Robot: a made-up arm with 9 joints. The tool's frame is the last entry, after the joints.
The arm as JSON. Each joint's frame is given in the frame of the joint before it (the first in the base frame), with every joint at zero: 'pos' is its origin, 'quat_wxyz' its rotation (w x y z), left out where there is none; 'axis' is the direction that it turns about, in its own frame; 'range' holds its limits. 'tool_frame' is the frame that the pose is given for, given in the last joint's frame.
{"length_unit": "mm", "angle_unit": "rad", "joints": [
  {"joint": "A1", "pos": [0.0, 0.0, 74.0], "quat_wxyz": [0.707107, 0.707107, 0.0, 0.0], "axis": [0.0, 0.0, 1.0], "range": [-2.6, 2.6]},
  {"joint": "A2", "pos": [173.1, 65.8, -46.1], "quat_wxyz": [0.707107, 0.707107, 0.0, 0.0], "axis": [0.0, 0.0, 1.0], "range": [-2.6, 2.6]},
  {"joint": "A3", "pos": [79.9, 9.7, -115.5], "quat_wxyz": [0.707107, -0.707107, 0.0, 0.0], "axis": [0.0, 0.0, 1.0], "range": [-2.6, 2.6]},
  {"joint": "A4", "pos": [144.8, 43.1, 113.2], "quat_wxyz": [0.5, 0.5, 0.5, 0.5], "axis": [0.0, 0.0, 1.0], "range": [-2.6, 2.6]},
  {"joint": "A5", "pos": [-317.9, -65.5, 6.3], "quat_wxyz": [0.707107, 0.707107, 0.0, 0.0], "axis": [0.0, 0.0, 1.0], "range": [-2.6, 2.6]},
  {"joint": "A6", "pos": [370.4, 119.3, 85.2], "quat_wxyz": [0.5, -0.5, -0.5, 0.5], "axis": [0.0, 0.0, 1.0], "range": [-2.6, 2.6]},
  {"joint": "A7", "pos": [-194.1, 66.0, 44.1], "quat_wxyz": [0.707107, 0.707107, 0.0, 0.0], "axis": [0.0, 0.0, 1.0], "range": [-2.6, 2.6]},
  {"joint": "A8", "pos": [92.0, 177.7, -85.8], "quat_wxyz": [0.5, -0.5, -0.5, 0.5], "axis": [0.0, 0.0, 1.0], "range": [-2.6, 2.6]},
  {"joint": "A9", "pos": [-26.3, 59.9, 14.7], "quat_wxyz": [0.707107, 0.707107, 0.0, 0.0], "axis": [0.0, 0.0, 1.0], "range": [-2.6, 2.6]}
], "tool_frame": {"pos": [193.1, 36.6, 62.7], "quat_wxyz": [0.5, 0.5, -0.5, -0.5]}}
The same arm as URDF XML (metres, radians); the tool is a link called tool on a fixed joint. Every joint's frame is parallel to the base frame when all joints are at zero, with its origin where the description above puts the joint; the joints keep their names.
<robot name="arm">
<joint name="A1" type="revolute"><parent link="base"/><child link="link1"/><origin xyz="0 0 0.074"/><axis xyz="0 -1 0"/><limit lower="-2.6" upper="2.6"/></joint>
<joint name="A2" type="revolute"><parent link="link1"/><child link="link2"/><origin xyz="0.1731 0.0461 0.0658"/><axis xyz="0 0 -1"/><limit lower="-2.6" upper="2.6"/></joint>
<joint name="A3" type="revolute"><parent link="link2"/><child link="link3"/><origin xyz="0.0799 -0.0097 0.1155"/><axis xyz="0 -1 0"/><limit lower="-2.6" upper="2.6"/></joint>
<joint name="A4" type="revolute"><parent link="link3"/><child link="link4"/><origin xyz="0.1448 -0.1132 0.0431"/><axis xyz="1 0 0"/><limit lower="-2.6" upper="2.6"/></joint>
<joint name="A5" type="revolute"><parent link="link4"/><child link="link5"/><origin xyz="0.0063 0.0655 -0.3179"/><axis xyz="0 1 0"/><limit lower="-2.6" upper="2.6"/></joint>
<joint name="A6" type="revolute"><parent link="link5"/><child link="link6"/><origin xyz="0.1193 0.0852 0.3704"/><axis xyz="0 0 -1"/><limit lower="-2.6" upper="2.6"/></joint>
<joint name="A7" type="revolute"><parent link="link6"/><child link="link7"/><origin xyz="-0.1941 -0.066 -0.0441"/><axis xyz="0 1 0"/><limit lower="-2.6" upper="2.6"/></joint>
<joint name="A8" type="revolute"><parent link="link7"/><child link="link8"/><origin xyz="0.092 -0.0858 -0.1777"/><axis xyz="-1 0 0"/><limit lower="-2.6" upper="2.6"/></joint>
<joint name="A9" type="revolute"><parent link="link8"/><child link="link9"/><origin xyz="-0.0147 -0.0599 0.0263"/><axis xyz="0 1 0"/><limit lower="-2.6" upper="2.6"/></joint>
<joint name="tool_joint" type="fixed"><parent link="link9"/><child link="tool"/><origin xyz="-0.0366 0.0627 -0.1931"/></joint>
<link name="base"/>
<link name="link1"/>
<link name="link2"/>
<link name="link3"/>
<link name="link4"/>
<link name="link5"/>
<link name="link6"/>
<link name="link7"/>
<link name="link8"/>
<link name="link9"/>
<link name="tool"/>
</robot>

